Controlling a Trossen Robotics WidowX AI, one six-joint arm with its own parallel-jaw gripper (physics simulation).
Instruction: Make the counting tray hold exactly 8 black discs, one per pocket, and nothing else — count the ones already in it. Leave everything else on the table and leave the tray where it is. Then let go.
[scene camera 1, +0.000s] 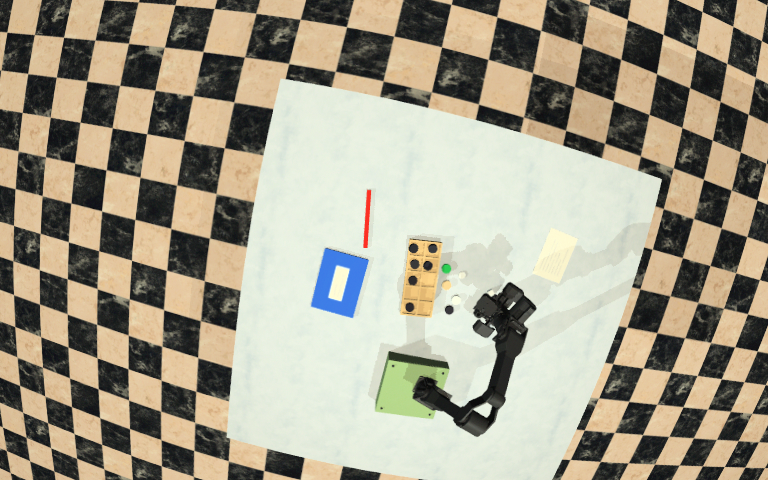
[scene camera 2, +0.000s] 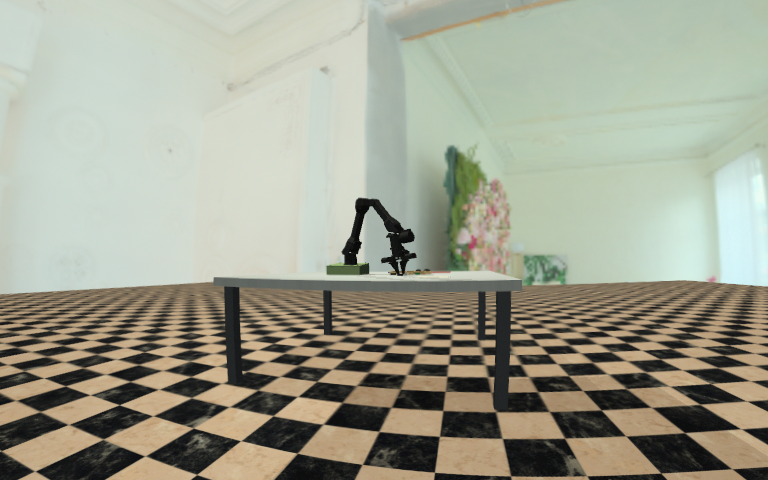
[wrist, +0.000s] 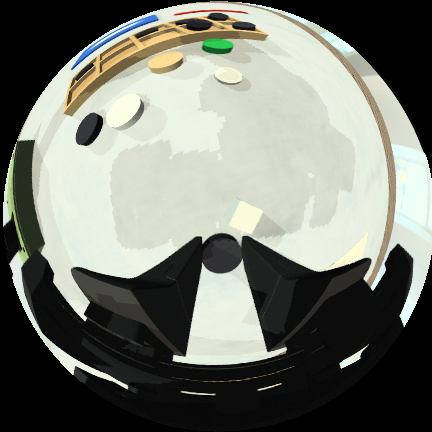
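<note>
The tan counting tray (scene camera 1: 424, 293) (wrist: 91, 93) has five rows of two pockets. In scene camera 1, black discs lie in both pockets of the top row, in the left pockets of the second, third and bottom rows, and at the second row's right pocket. That last disc (scene camera 1: 427, 265) (wrist: 199, 24) sits off-centre toward the divider; its seating is unclear. The fourth row is empty. A loose black disc (scene camera 1: 449, 309) (wrist: 89, 129) lies right of the tray. My gripper (scene camera 1: 498, 310) (scene camera 2: 401, 273) (wrist: 221, 241) is low at the table, shut on another black disc (wrist: 222, 257).
A cream cube (scene camera 1: 491, 292) (wrist: 245, 216) stands close to the fingers. A white disc (scene camera 1: 456, 300) (wrist: 125, 111) neighbours the loose black one; tan (scene camera 1: 446, 284) (wrist: 165, 62), green (scene camera 1: 446, 268) (wrist: 217, 46) and small cream (scene camera 1: 462, 275) (wrist: 228, 75) discs lie near the tray. Paper (scene camera 1: 555, 255) lies right.
</note>
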